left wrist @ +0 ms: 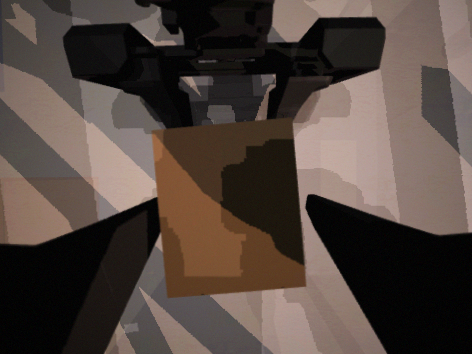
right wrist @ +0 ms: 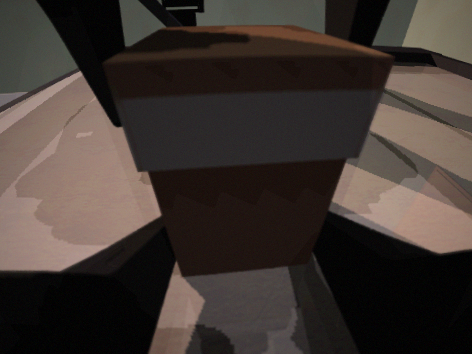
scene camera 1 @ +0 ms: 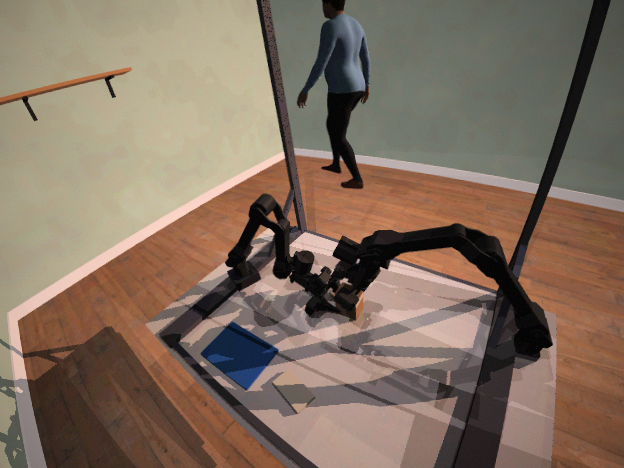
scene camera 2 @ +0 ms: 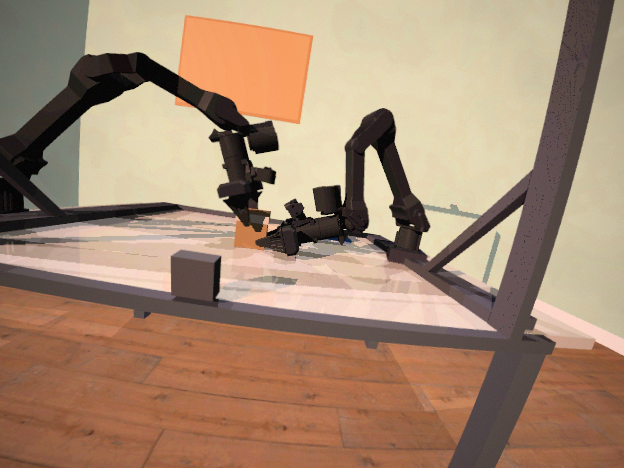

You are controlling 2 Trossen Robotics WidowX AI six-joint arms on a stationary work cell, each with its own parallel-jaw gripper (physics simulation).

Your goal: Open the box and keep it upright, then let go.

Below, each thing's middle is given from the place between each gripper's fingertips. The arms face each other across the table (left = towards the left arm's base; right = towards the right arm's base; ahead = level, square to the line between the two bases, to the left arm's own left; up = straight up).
The brown box (scene camera 2: 245, 237) lies 1 cm below my left hand. Also, from my left hand: cream slab (scene camera 1: 290, 386) 32 cm ahead, 5 cm to the right, 5 cm below; flat blue slab (scene camera 1: 238, 353) 28 cm ahead, 27 cm to the right, 5 cm below.
I see the brown box 3 cm above my right hand and 2 cm to the left of it. Also, from my right hand: cream slab 31 cm ahead, 3 cm to the right, 1 cm below; flat blue slab 28 cm ahead, 25 cm to the right, 1 cm below.
